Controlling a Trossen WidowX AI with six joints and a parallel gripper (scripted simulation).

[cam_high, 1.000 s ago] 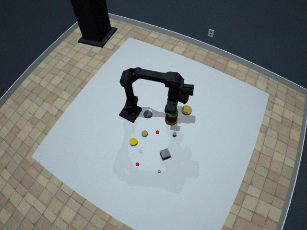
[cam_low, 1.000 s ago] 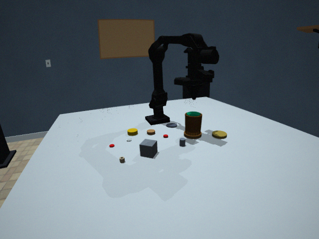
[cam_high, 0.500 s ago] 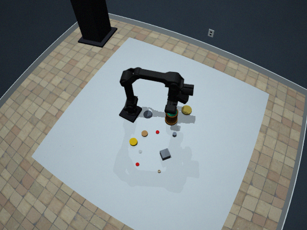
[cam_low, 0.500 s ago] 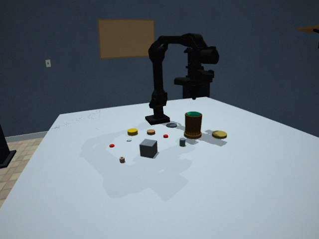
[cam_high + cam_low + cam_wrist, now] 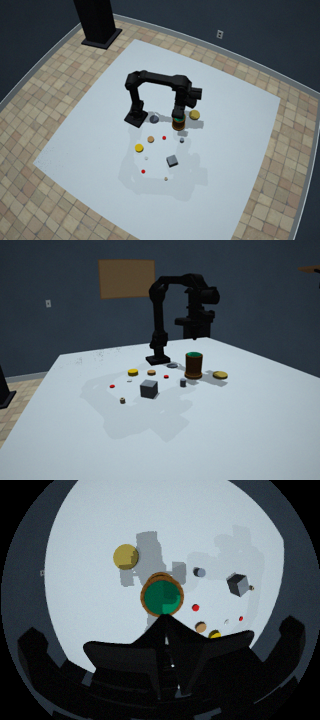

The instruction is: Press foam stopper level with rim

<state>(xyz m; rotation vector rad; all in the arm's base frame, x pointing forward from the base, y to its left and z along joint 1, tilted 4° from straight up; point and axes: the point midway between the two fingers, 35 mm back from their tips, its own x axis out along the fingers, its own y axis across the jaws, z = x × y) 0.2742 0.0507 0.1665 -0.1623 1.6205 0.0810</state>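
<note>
Now: hand 11 cm above the green foam stopper. From my hand the other things lie so: small grey cylinder 6 cm ahead, 10 cm to the right, 19 cm below; then red button 5 cm behind, 12 cm to the right, 20 cm below; then olive disc 7 cm ahead, 10 cm to the left, 20 cm below.
</note>
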